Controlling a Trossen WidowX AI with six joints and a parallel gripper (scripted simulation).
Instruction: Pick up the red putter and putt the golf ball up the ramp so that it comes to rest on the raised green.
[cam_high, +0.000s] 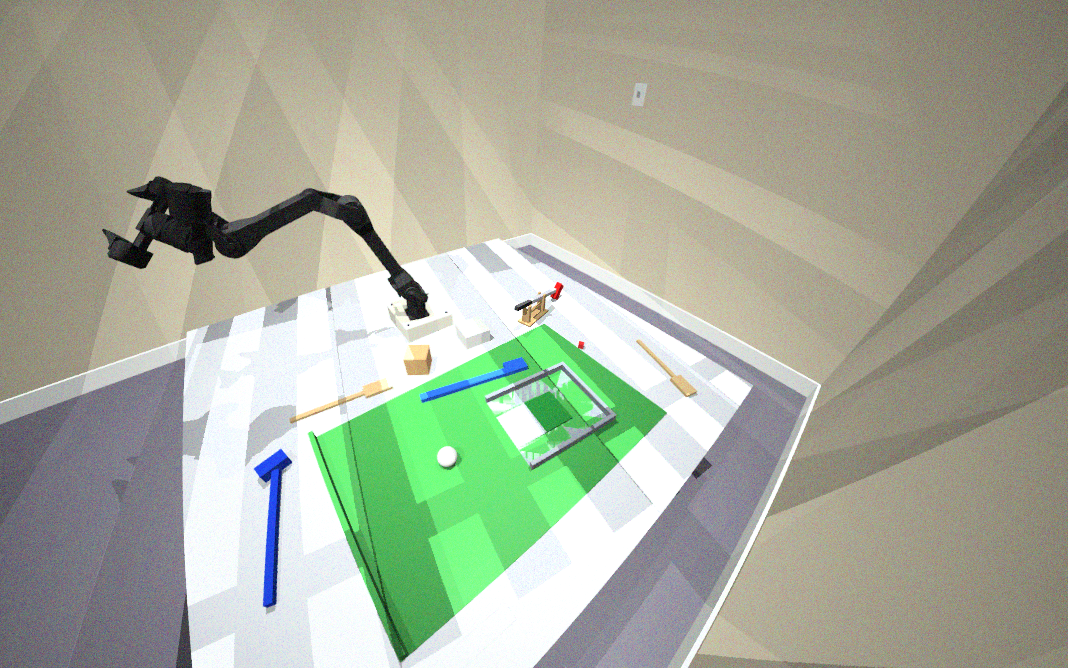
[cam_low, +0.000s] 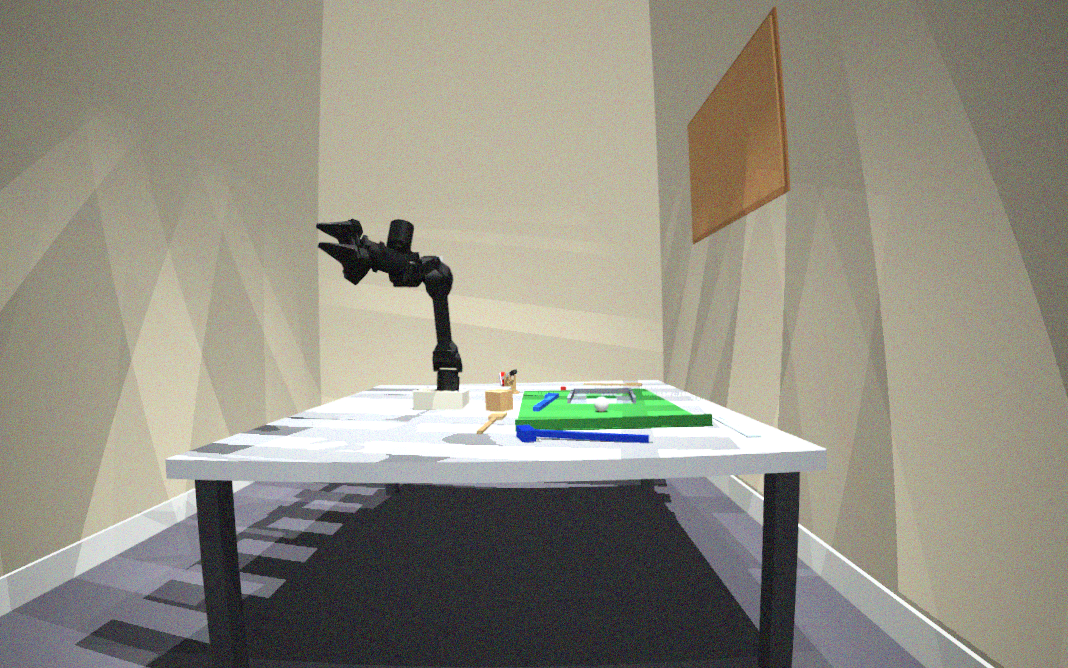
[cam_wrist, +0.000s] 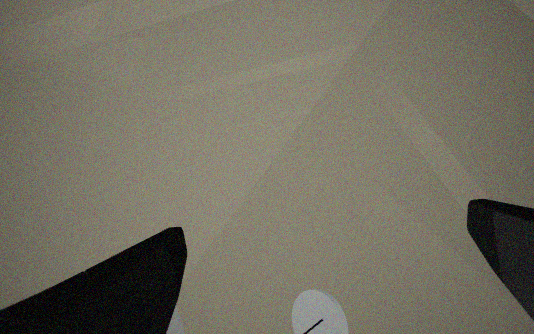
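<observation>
Right now my gripper tip is 29 cm short of the wooden cube, 50 cm to the right of it and 42 cm above it. From my gripper tip the other things lie so: blue putter: 54 cm ahead, 11 cm to the left, 44 cm below; then white golf ball: 60 cm ahead, 45 cm to the left, 43 cm below; then white block: 25 cm ahead, 68 cm to the left, 43 cm below.
</observation>
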